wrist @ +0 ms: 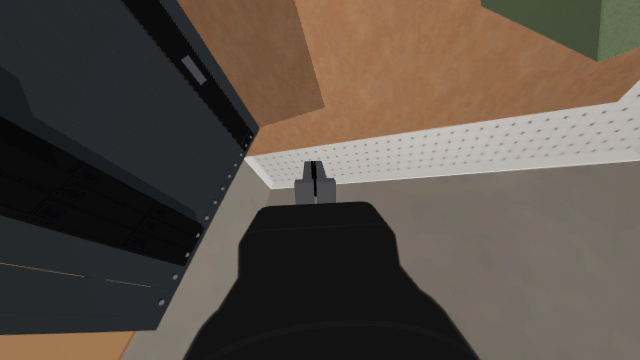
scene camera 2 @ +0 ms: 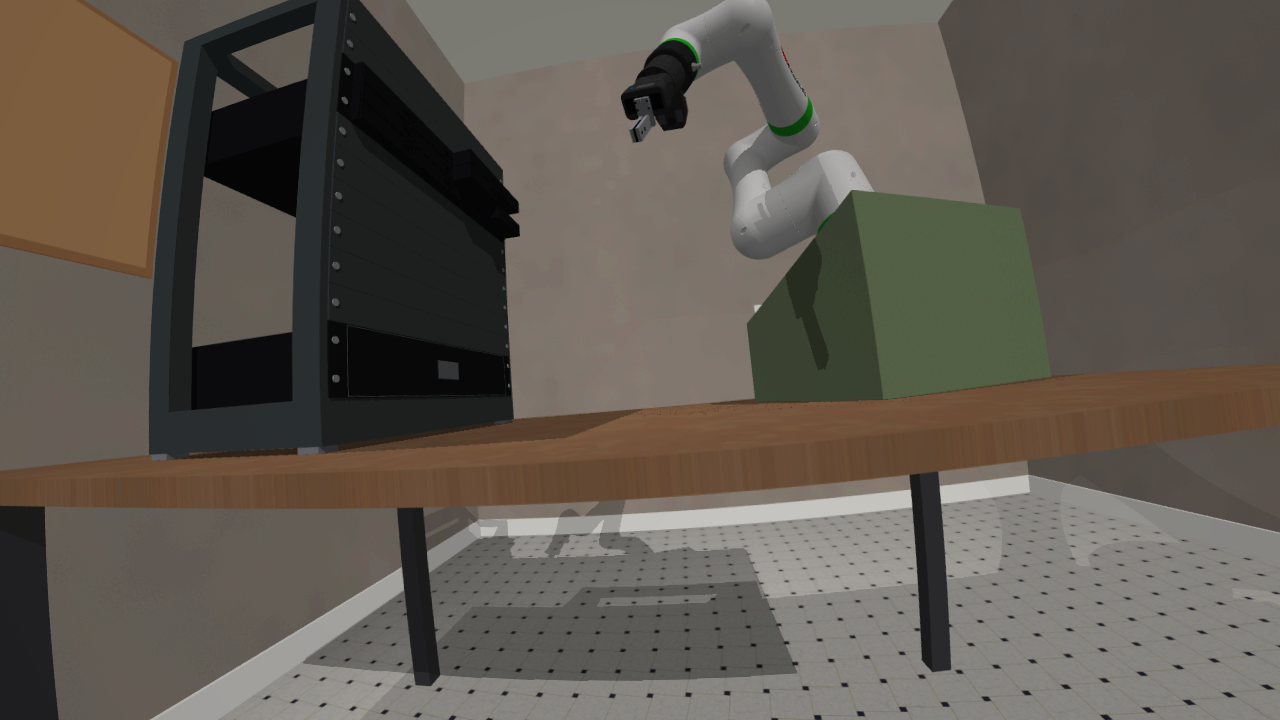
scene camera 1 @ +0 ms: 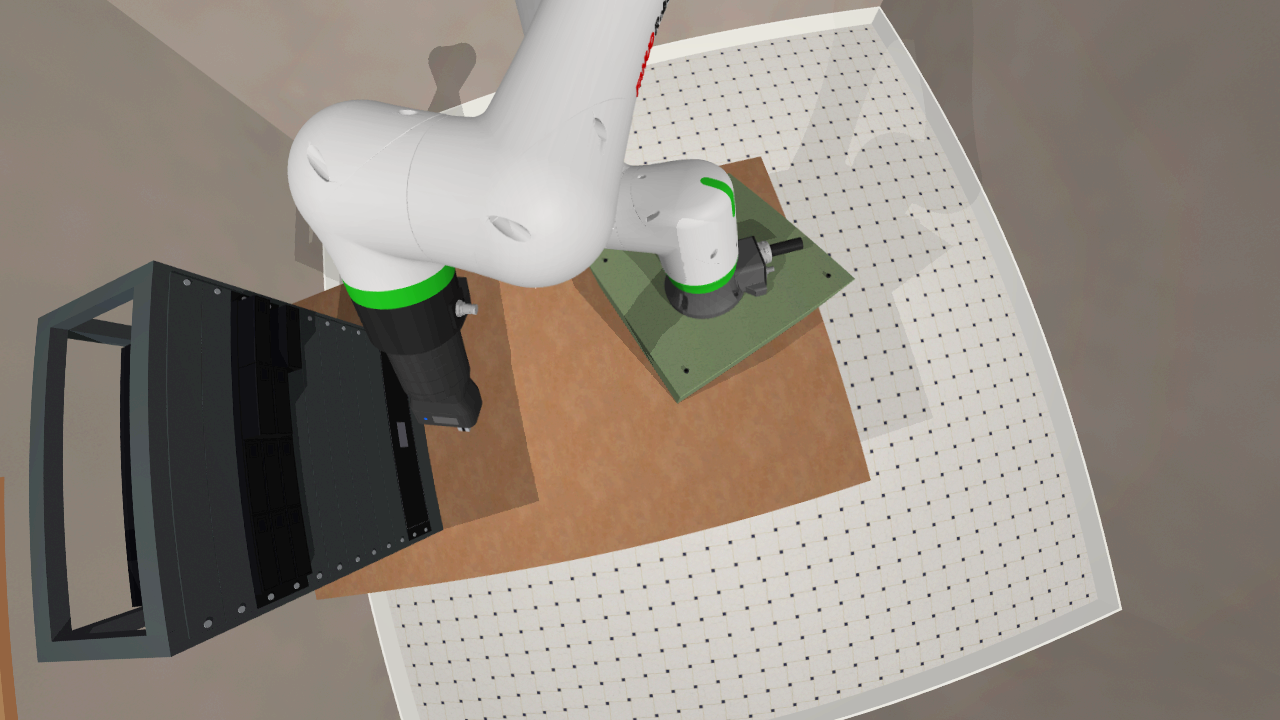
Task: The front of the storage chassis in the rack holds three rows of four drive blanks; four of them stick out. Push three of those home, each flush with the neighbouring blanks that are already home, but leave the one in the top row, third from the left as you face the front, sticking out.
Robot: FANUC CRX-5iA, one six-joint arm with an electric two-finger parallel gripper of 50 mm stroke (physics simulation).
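Seen in the pictures: gripper, fingertip midpoint: (wrist: 313, 172) (scene camera 2: 635, 135) (scene camera 1: 466, 424); arm's base, link origin: (scene camera 1: 705, 284).
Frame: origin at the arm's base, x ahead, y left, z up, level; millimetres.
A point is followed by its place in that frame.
Observation:
The black storage chassis (scene camera 1: 270, 501) @(x 732, y 226, z 228 mm) (scene camera 2: 402, 127) @(x 731, y 269, z 217 mm) (wrist: 100, 210) @(x 732, y 185, z 224 mm) spans the upper part of the rack (scene camera 1: 159, 537) @(x 748, y 243, z 368 mm) (scene camera 2: 308, 268) @(x 764, y 383, z -32 mm) (wrist: 30, 307) @(x 747, y 205, z 346 mm). In the scene camera 2 view, a dark block of drive blank (scene camera 2: 469, 171) @(x 700, y 129, z 215 mm) stands out from the front, and dark ends of blanks (scene camera 2: 508, 198) @(x 699, y -33, z 242 mm) (scene camera 2: 508, 224) @(x 699, y -29, z 180 mm) stick out at the far right end, one above the other. Rows and exact depths are too dark to tell. My gripper (scene camera 1: 463, 429) @(x 394, y 172, z 195 mm) (scene camera 2: 637, 134) @(x 394, y 172, z 195 mm) (wrist: 313, 172) @(x 394, y 172, z 195 mm) is shut and empty, in the air in front of the rack, apart from the chassis.
The rack stands on the wooden table (scene camera 1: 626, 465) @(x 247, y 310, z -242 mm) (scene camera 2: 626, 461) @(x 391, y 508, z -244 mm) (wrist: 400, 65) @(x 249, y 274, z -242 mm). Grey filler panels (scene camera 2: 411, 259) @(x 746, y 222, z 26 mm) and a lower black unit (scene camera 2: 393, 362) @(x 746, y 265, z -134 mm) lie below the chassis. The green pedestal (scene camera 1: 716, 349) @(x 17, y 129, z 41 mm) (scene camera 2: 948, 295) @(x -47, y 142, z -102 mm) (wrist: 555, 20) @(x 105, y 172, z -24 mm) carries the arm. An orange-brown board (scene camera 2: 80, 143) is on the wall.

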